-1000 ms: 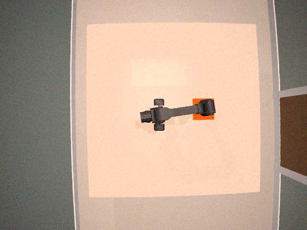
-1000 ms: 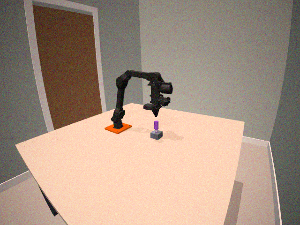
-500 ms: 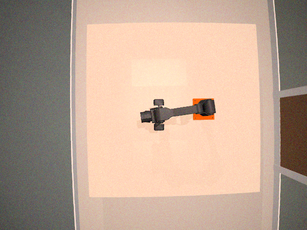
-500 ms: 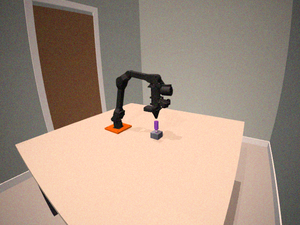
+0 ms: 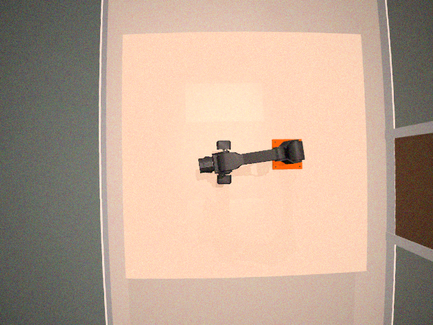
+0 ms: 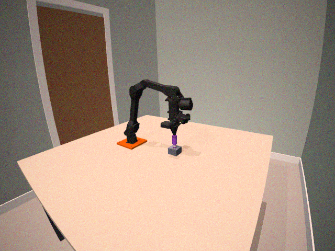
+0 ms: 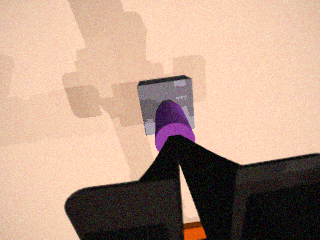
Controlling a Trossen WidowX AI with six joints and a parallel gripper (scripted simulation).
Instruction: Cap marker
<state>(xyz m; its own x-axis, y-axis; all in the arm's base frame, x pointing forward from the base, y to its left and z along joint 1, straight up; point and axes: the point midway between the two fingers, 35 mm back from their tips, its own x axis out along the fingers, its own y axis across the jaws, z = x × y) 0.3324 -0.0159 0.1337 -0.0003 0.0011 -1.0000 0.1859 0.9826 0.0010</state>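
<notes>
My gripper tip is now 3 cm above the purple cap. From my gripper tip the other things lie so: grey holder block 10 cm below.
</notes>
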